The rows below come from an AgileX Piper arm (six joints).
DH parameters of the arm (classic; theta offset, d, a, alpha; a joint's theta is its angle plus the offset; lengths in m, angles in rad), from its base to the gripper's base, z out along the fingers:
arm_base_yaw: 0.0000 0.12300 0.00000 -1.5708
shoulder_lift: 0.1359 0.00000 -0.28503 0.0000
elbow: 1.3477 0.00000 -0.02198 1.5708
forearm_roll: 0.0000 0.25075 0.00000 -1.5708
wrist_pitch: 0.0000 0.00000 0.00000 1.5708
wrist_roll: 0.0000 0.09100 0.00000 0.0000
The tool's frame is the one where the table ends.
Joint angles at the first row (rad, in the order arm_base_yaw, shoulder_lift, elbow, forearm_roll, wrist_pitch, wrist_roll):
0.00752 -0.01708 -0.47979 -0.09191 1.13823 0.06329
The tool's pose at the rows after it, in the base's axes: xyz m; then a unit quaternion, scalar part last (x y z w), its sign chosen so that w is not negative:
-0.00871, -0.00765, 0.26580, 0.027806, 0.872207, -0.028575, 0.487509
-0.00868, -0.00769, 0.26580, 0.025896, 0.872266, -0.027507, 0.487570
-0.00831, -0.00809, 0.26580, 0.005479, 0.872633, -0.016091, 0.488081
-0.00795, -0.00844, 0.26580, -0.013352, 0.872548, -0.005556, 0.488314
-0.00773, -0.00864, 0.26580, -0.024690, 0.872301, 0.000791, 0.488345
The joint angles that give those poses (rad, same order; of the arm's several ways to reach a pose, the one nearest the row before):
0.00752 -0.01706 -0.47980 -0.09192 1.13822 0.06329
0.01192 -0.01707 -0.47981 -0.09194 1.13825 0.06331
0.05875 -0.01707 -0.47980 -0.09197 1.13824 0.06334
0.10190 -0.01706 -0.47980 -0.09196 1.13822 0.06333
0.12785 -0.01706 -0.47980 -0.09191 1.13823 0.06329

